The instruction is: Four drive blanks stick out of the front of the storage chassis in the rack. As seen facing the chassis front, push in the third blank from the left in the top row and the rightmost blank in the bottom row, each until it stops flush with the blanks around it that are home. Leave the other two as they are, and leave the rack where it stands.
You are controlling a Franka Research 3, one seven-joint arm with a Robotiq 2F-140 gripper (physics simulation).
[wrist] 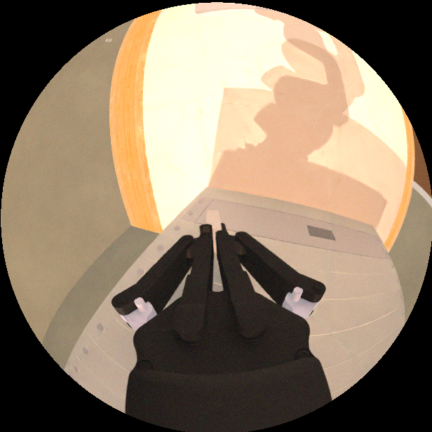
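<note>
My gripper (212, 219) is shut and empty, its black fingers together around their pale pads. It is over the light grey rack front (350, 285), near a flat panel strip (270, 222) that bears a dark rectangle. A column of round holes runs down the left edge of the rack front, left of the fingers. Thin pale seams cross the surface to the right of the gripper. Which seams bound drive blanks, and which blanks stick out, I cannot tell. The gripper body hides the middle of the rack front.
A bright table top (175, 125) with a wooden edge (126, 125) lies beyond the rack. Shadows of the arm and rack fall across it. A pale flat piece (220, 7) shows at the top edge of the view. Grey-brown floor (60, 165) lies to the left.
</note>
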